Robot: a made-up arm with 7 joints.
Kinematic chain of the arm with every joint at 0, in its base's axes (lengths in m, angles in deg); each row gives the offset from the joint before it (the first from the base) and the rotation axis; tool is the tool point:
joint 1: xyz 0 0.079 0 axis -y
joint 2: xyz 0 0.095 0 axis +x
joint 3: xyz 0 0 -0.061 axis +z
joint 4: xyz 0 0 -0.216 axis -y
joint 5: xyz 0 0 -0.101 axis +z
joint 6: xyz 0 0 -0.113 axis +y
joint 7: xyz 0 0 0 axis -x
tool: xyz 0 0 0
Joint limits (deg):
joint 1: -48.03..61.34
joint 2: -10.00..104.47
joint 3: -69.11..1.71
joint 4: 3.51..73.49
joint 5: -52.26..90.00
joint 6: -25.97..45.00
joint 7: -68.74..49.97
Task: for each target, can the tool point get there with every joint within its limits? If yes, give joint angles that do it. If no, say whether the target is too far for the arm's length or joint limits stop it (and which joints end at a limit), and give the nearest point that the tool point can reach.
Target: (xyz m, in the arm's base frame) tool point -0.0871 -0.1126 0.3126
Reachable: no: joint limits stop it (at a limit: joint 1, joint 2, joint 4) | nearest point 0.3243 -0.0484 -0.0402 | short by 0.546 m
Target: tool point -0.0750 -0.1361 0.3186
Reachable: no: joint limits stop it (at a limit: joint 1, joint 2, joint 4) | nearest point 0.3234 -0.0495 -0.0414 | short by 0.544 m
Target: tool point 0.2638 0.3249 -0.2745
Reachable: yes | joints 24.56 45.84 -50.48 67.59 -31.99 5.12 -36.53
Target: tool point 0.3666 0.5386 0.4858
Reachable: no: too far | nearest point 0.1350 0.4996 0.1789 | short by 0.386 m
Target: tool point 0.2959 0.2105 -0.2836
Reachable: yes | joints 18.71 14.07 -15.64 66.73 -4.66 11.29 -29.63
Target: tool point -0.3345 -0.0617 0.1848
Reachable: no: joint limits stop it (at a limit: joint 1, joint 2, joint 3, joint 4) | nearest point -0.1737 -0.0734 -0.2546 | short by 0.468 m
